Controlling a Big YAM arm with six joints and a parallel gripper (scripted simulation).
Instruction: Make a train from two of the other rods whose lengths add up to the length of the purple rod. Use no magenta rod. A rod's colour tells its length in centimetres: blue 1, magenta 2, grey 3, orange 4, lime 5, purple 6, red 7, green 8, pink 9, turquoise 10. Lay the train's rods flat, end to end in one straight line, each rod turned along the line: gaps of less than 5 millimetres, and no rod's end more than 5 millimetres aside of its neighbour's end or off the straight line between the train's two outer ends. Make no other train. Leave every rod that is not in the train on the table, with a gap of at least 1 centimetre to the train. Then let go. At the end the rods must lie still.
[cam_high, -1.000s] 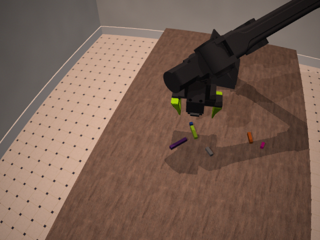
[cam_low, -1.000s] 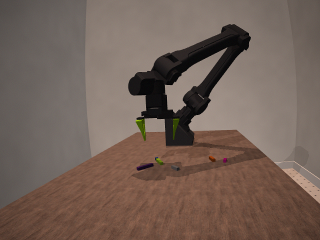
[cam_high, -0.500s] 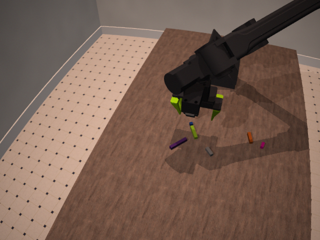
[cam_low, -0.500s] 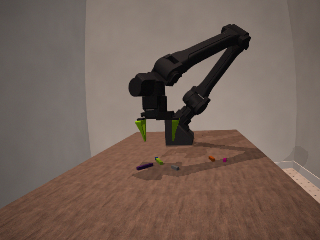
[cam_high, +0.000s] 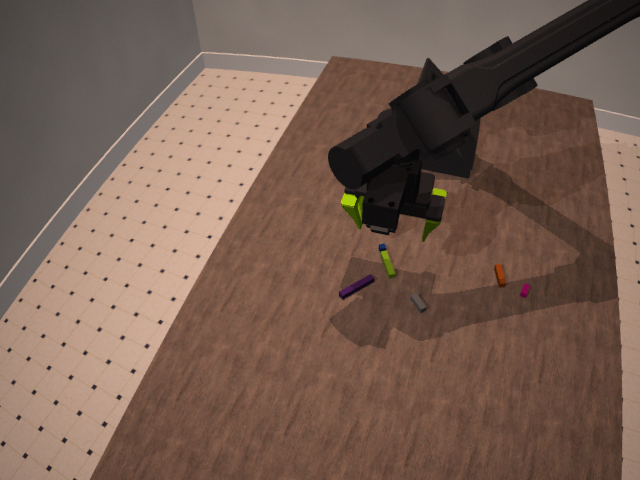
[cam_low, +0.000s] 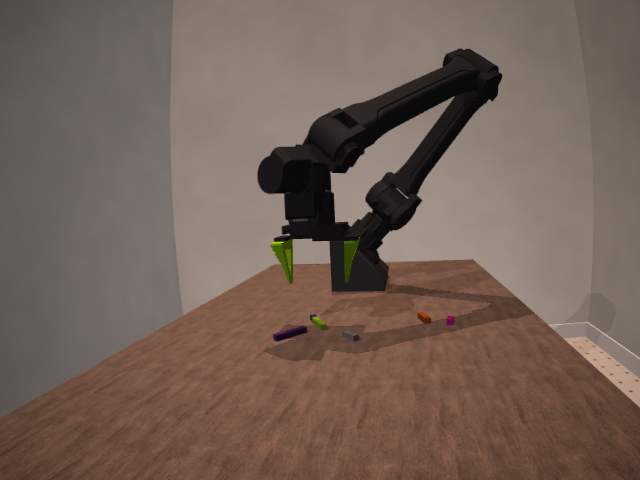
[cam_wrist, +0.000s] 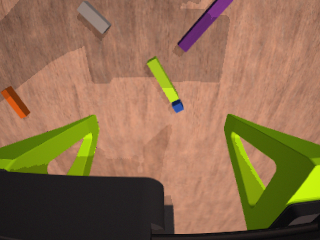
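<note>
The lime rod lies 8 cm below my hand. The rest, counted from my hand: grey rod: 7 cm ahead, 5 cm to the left, 8 cm below; blue rod: 3 cm behind, 2 cm to the right, 8 cm below; purple rod: 5 cm ahead, 4 cm to the right, 8 cm below.
</note>
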